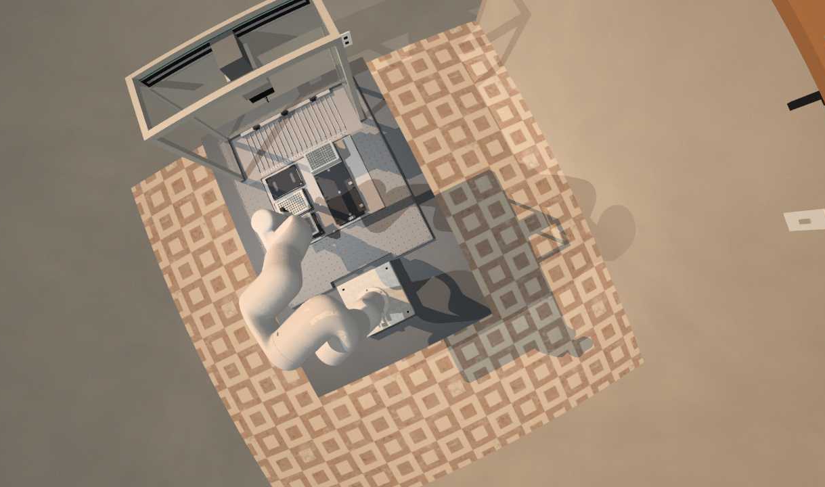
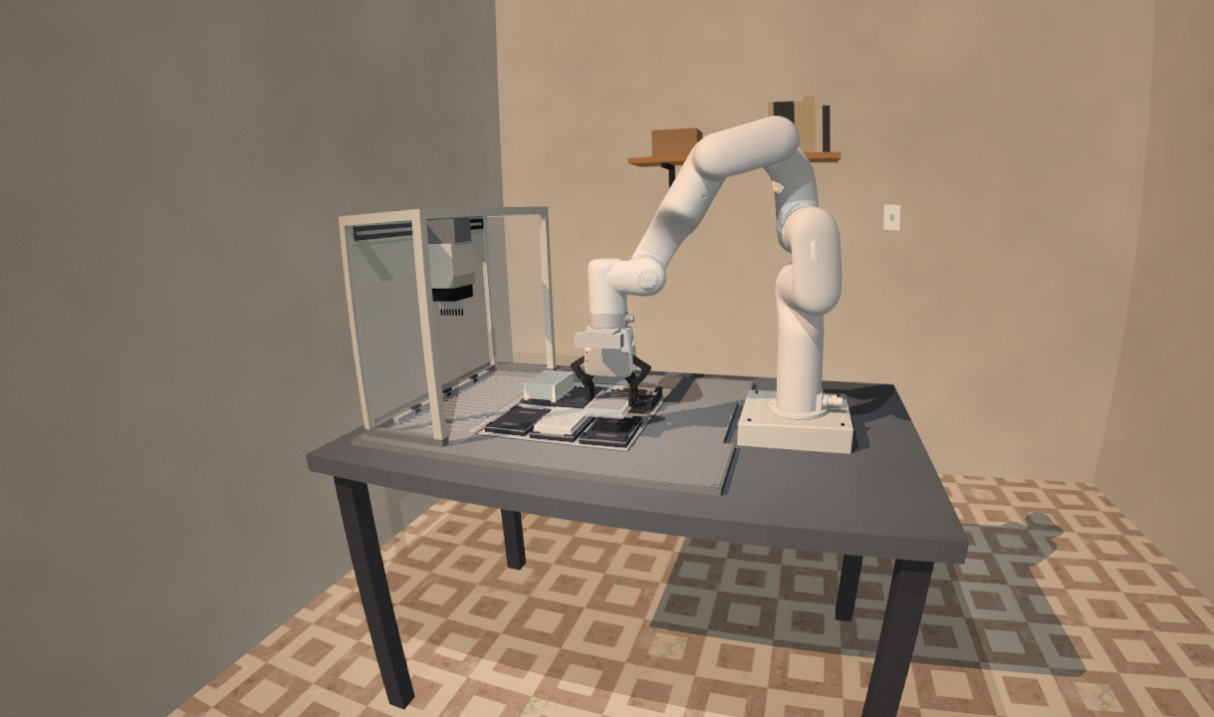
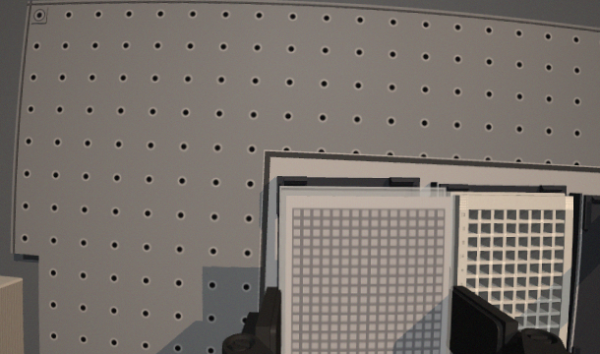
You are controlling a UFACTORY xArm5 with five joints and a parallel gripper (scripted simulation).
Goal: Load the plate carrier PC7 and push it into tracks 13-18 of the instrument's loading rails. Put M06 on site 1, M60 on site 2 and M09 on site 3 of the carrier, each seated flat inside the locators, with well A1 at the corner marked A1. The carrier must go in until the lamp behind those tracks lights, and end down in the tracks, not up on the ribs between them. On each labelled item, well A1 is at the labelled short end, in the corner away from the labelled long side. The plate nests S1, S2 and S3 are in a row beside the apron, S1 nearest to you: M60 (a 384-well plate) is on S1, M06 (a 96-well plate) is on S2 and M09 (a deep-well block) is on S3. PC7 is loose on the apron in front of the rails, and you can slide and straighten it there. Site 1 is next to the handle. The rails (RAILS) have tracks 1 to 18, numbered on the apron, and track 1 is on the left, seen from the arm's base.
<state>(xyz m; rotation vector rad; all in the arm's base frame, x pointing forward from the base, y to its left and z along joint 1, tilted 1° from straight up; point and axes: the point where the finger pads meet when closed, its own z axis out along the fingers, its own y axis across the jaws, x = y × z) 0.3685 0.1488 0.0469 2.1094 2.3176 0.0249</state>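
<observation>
The plate carrier PC7 is 19 cm to the right of my hand, 13 cm ahead of it and 6 cm below it. Round my hand: white plate (11 cm ahead, 6 cm below, 1 cm to the left); then plate nest S3 (22 cm ahead, 7 cm below, 1 cm to the left); then plate nest S1 (7 cm below).
</observation>
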